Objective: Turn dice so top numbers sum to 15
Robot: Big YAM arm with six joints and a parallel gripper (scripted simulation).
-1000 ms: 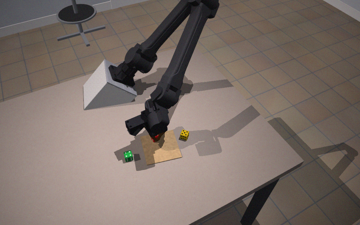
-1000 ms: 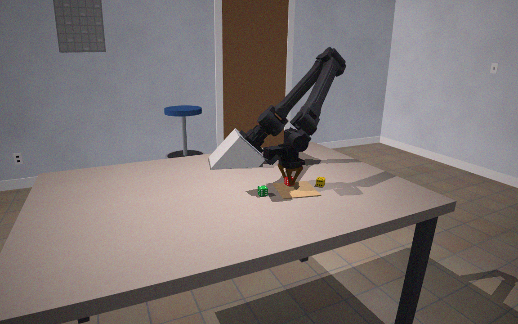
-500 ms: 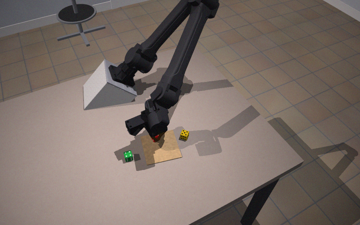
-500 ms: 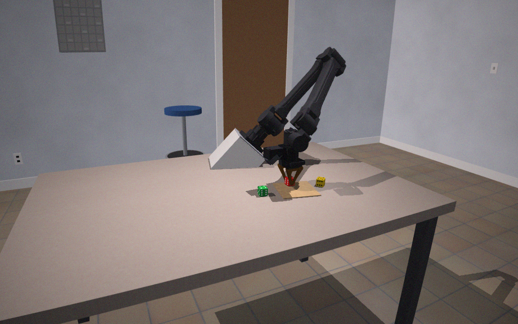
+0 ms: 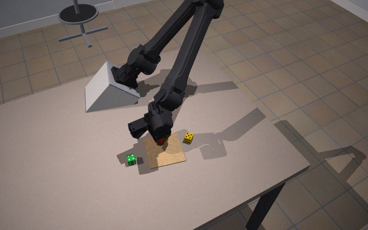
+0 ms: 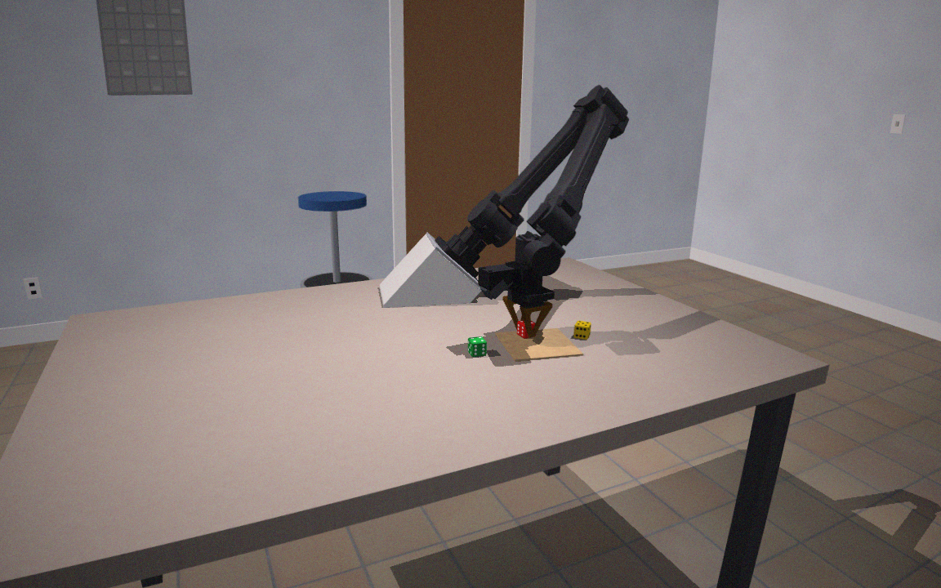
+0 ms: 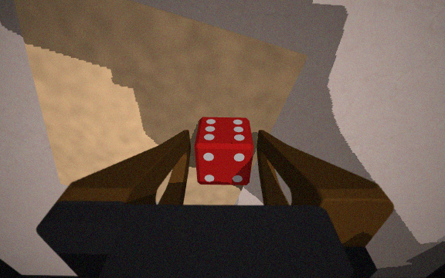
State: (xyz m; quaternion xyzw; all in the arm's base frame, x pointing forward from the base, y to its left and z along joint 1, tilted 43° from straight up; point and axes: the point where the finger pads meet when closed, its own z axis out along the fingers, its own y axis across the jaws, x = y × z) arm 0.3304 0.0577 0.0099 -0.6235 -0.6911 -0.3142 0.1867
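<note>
The red die is right at my hand. Also, from my hand: yellow die 12 cm to the left, 3 cm ahead; tan mat 4 cm ahead, 2 cm below, 1 cm to the left; green die 13 cm to the right, 5 cm ahead.
</note>
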